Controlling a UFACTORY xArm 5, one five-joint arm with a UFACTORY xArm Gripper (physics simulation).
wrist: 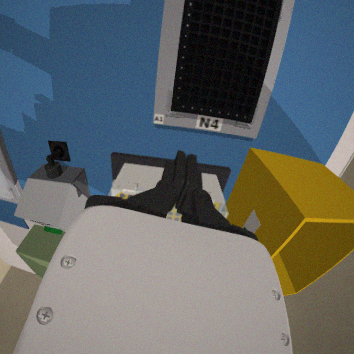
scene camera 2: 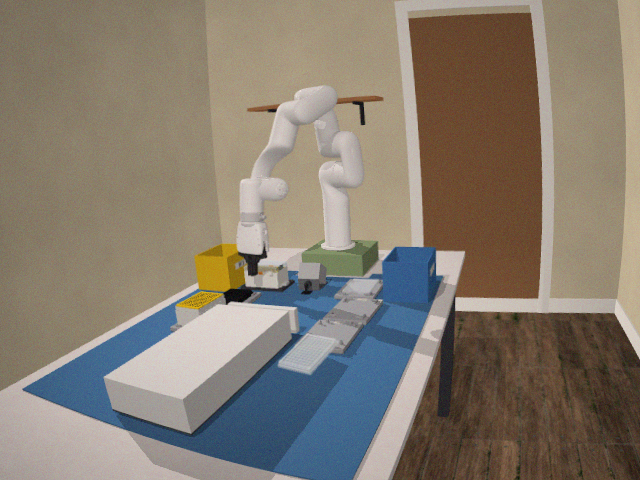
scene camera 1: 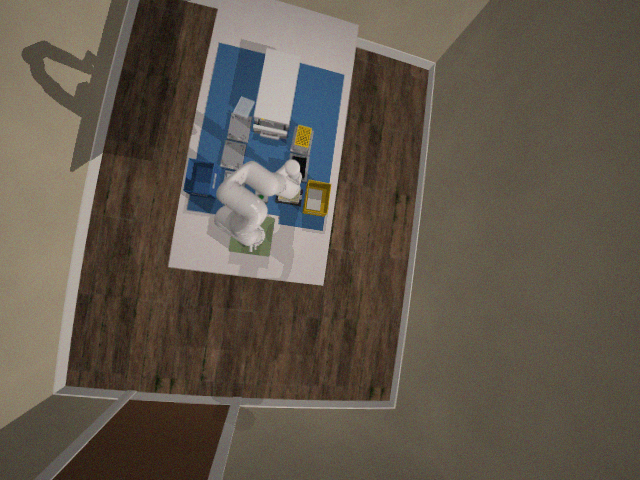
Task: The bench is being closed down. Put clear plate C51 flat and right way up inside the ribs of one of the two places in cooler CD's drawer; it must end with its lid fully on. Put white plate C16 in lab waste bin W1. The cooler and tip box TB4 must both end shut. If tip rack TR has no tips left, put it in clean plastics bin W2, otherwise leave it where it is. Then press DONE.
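Frame: origin at the arm's base, x ahead, y left, z up, level; centimetres.
Seen in the pictures: gripper, fingertip midpoint: (wrist: pixel 181 165) (scene camera 2: pixel 252 275); arm's base, link origin: (scene camera 2: pixel 338 246).
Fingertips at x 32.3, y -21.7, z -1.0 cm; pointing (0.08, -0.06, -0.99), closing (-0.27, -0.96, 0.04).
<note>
Pixels of each thing's top centre, then the offset from my fingertips to it. "spot": a spot on its surface instead.
- white tip box, top centre: (wrist: pixel 163 234) (scene camera 2: pixel 265 263) (scene camera 1: pixel 289 193) dx -7.8, dy +1.7, dz +1.6 cm
- white cooler, surface spot: (scene camera 2: pixel 206 356) spot: dx +62.2, dy +13.1, dz +2.2 cm
- clear plate, top centre: (scene camera 2: pixel 308 345) (scene camera 1: pixel 243 105) dx +44.6, dy +29.3, dz -2.6 cm
- white piece, top centre: (scene camera 1: pixel 314 199) dx -9.8, dy -13.7, dz -4.3 cm
- yellow bin, top centre: (wrist: pixel 299 270) (scene camera 2: pixel 223 250) (scene camera 1: pixel 318 196) dx -10.3, dy -14.2, dz +5.8 cm
- yellow rack, top centre: (scene camera 2: pixel 199 299) (scene camera 1: pixel 303 136) dx +26.8, dy -6.0, dz +1.1 cm
- blue bin, top centre: (scene camera 2: pixel 410 254) (scene camera 1: pixel 199 176) dx -1.6, dy +49.8, dz +5.8 cm
- Nest N4, surface spot: (wrist: pixel 161 75) spot: dx +7.2, dy +2.1, dz -5.0 cm
- black plate, top centre: (wrist: pixel 227 49) (scene camera 2: pixel 232 295) (scene camera 1: pixel 298 166) dx +9.8, dy -3.8, dz -3.5 cm
- grey housing, top centre: (wrist: pixel 39 229) (scene camera 2: pixel 311 261) dx -8.2, dy +17.6, dz +2.2 cm
My gripper (scene camera 2: pixel 252 273) (wrist: pixel 181 165) is shut and empty, pointing down close over the white tip box (scene camera 1: pixel 289 197) (scene camera 2: pixel 273 279) (wrist: pixel 136 176) on its dark base. Yellow tips show around the fingers; the fingers and wrist hide whether its lid is fully down. The white cooler (scene camera 1: pixel 279 85) (scene camera 2: pixel 206 356) has its drawer front (scene camera 1: pixel 270 130) (scene camera 2: pixel 294 319) slightly out. A clear plate (scene camera 1: pixel 244 105) (scene camera 2: pixel 309 353) lies at the end of the row of grey nests. A white piece (scene camera 1: pixel 313 199) lies inside the yellow bin (scene camera 1: pixel 326 198) (scene camera 2: pixel 219 271) (wrist: pixel 285 195). The yellow rack (scene camera 1: pixel 303 135) (scene camera 2: pixel 200 299) stands beside the cooler; tips cannot be made out.
The blue bin (scene camera 1: pixel 200 178) (scene camera 2: pixel 408 276) stands on the opposite side. Nest N4 (wrist: pixel 161 75) holds a black plate (scene camera 1: pixel 299 166) (wrist: pixel 227 55). A grey housing (scene camera 2: pixel 311 273) (wrist: pixel 55 195) with a black fitting stands beside the tip box. Grey nests (scene camera 1: pixel 239 128) (scene camera 2: pixel 356 310) line the mat.
</note>
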